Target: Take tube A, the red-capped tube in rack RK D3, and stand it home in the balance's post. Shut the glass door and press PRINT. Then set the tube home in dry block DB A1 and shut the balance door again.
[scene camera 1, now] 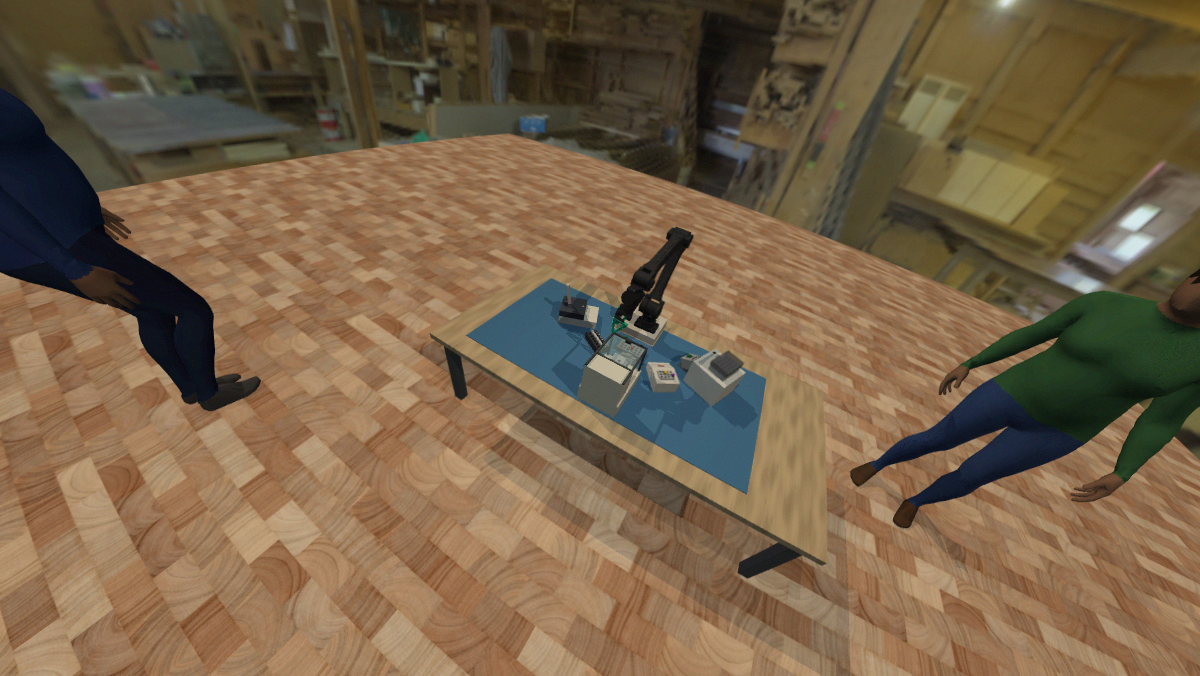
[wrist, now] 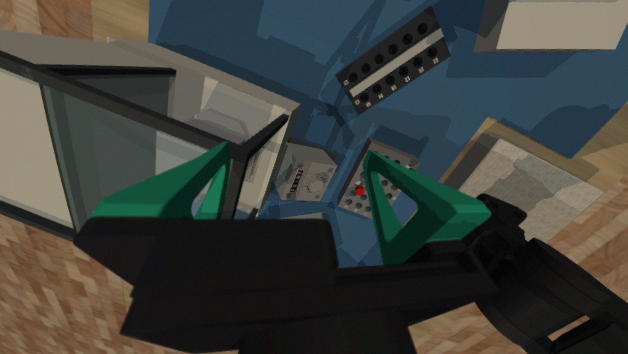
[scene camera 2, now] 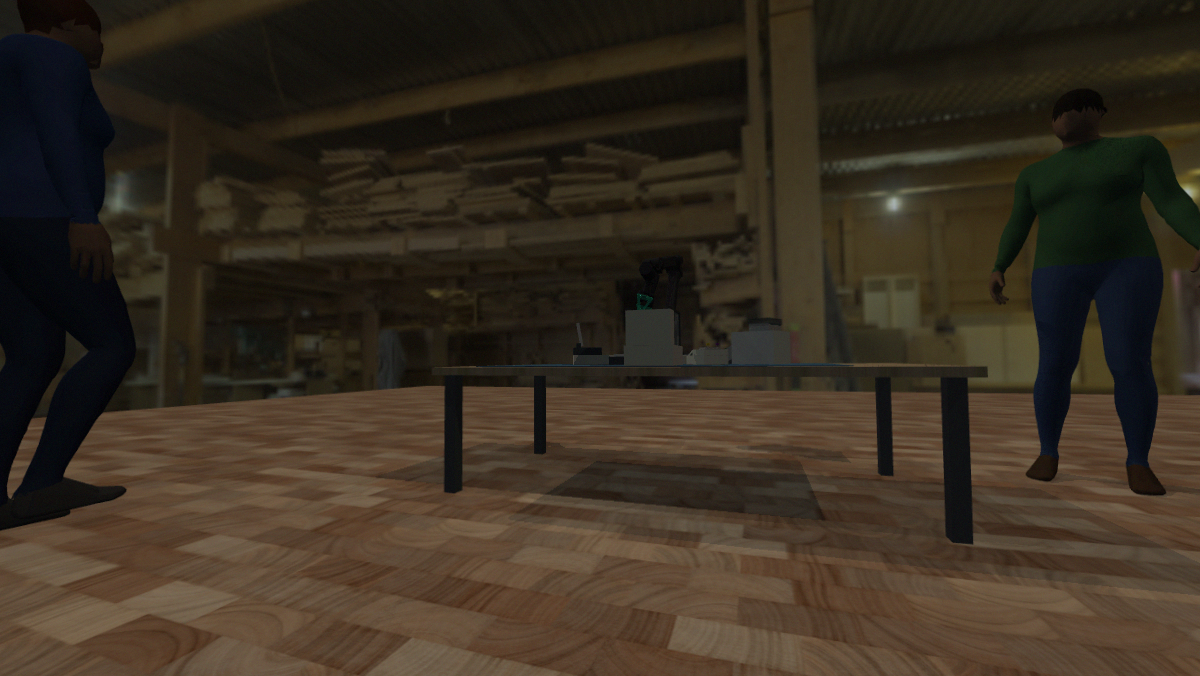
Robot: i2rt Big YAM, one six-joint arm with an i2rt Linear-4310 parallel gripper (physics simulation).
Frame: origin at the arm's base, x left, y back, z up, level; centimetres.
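Seen in the pictures: gripper, fingertip midpoint: (scene camera 1: 614, 328) (wrist: 301, 153); arm's base, link origin: (scene camera 1: 646, 325) (wrist: 477, 227).
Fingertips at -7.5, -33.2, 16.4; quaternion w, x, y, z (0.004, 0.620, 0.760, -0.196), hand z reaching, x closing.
Note:
Pixels of each thing's top centre, then the offset from my fingertips to it, as dx, dy, dz. "spot": a spot on its surface instead.
- red-capped tube, top centre: (wrist: 360, 192) +8.4, +10.5, -14.8
- grey rack, surface spot: (wrist: 378, 146) spot: +1.3, +10.3, -17.3
- glass-sided balance, top centre: (wrist: 130, 214) (scene camera 2: 656, 309) (scene camera 1: 623, 347) +9.1, -10.9, +2.0
- PRINT box, surface spot: (wrist: 308, 173) spot: +7.8, +1.8, -13.2
- white block unit with coloured caps, top centre: (scene camera 2: 706, 347) (scene camera 1: 664, 369) +27.1, +4.5, -13.3
- black two-row rack, top centre: (wrist: 394, 64) (scene camera 2: 623, 353) (scene camera 1: 597, 337) -9.0, +6.5, -15.5
- white unit with a dark top, top centre: (scene camera 2: 594, 343) (scene camera 1: 580, 302) -26.9, +19.4, -10.1
- bigger white box, top centre: (scene camera 2: 750, 319) (scene camera 1: 717, 352) +45.0, +17.1, -1.3
My gripper (scene camera 1: 618, 324) (scene camera 2: 644, 301) (wrist: 301, 153) is open and empty, above the mat between the balance and the rack. The red-capped tube (wrist: 359, 190) stands in the grey rack (wrist: 378, 146), left of the right fingertip in the wrist view; that finger covers part of the rack. The glass-sided balance (scene camera 1: 606, 382) (scene camera 2: 649, 332) (wrist: 25, 145) is at the left in the wrist view. Its post is not visible there, and I cannot tell how far the door stands open. The PRINT box (wrist: 308, 173) lies between balance and rack. A white block unit with coloured caps (scene camera 1: 664, 377) is largely hidden in the wrist view.
A black two-row rack (scene camera 1: 594, 339) (wrist: 395, 61) lies beyond the grey rack. A white unit with a dark top (scene camera 1: 577, 311) stands at one side, a bigger white box (scene camera 1: 712, 382) (scene camera 2: 759, 346) at the other. The arm's pale base plate (wrist: 555, 192) is beside the rack. Two people stand near the table.

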